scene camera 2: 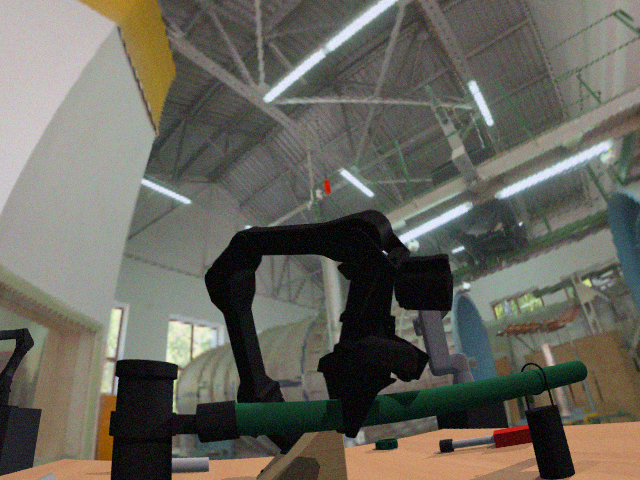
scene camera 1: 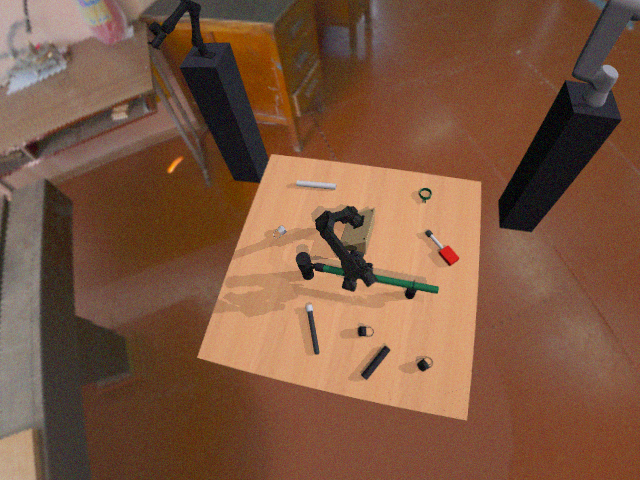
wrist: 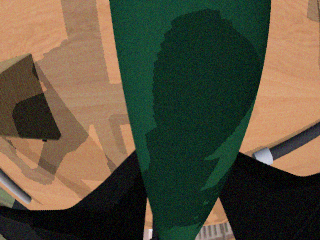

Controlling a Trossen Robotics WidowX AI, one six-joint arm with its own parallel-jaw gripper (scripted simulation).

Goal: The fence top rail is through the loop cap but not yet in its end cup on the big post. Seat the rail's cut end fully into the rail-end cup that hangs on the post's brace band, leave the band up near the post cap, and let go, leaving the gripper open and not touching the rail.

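My gripper [scene camera 2: 345, 435] is there for me to see, and I find it again in the wrist view [wrist: 176, 149]. I can see a green top rail [scene camera 2: 386, 408] as well, and that rail also appears in the wrist view [wrist: 190, 82].
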